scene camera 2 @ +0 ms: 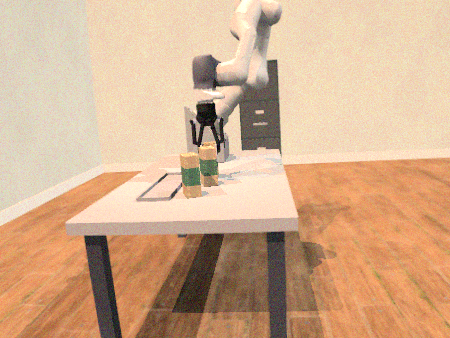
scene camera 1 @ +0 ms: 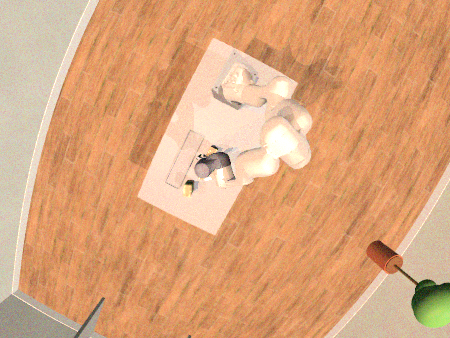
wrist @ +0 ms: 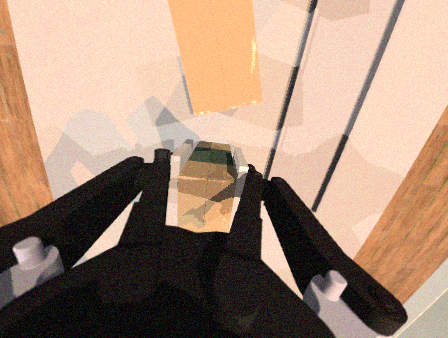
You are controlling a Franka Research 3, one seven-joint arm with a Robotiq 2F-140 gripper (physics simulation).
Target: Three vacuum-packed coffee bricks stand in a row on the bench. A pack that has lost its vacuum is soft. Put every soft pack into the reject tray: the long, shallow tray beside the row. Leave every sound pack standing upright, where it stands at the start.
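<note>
My gripper (scene camera 2: 209, 145) (wrist: 212, 154) is shut on the far coffee pack (scene camera 1: 212, 149) (scene camera 2: 209, 143) (wrist: 205, 202), with one finger pad against each side. That pack is upright; its base is hidden. The middle pack (scene camera 2: 208, 167) (wrist: 220, 60) stands upright nearer scene camera 2; the hand covers it in scene camera 1. The near pack (scene camera 1: 188, 188) (scene camera 2: 190, 175) stands upright at the other end of the row. The long, shallow reject tray (scene camera 2: 154, 200) (wrist: 345, 137) lies beside the row. I cannot tell from these frames which packs are soft.
The packs and tray are on the pale bench (scene camera 1: 215, 222) (scene camera 2: 185, 226). The arm's base (scene camera 1: 239, 82) is at the bench's far end. A dark filing cabinet (scene camera 2: 260, 110) stands behind. The middle pack is close to the held one.
</note>
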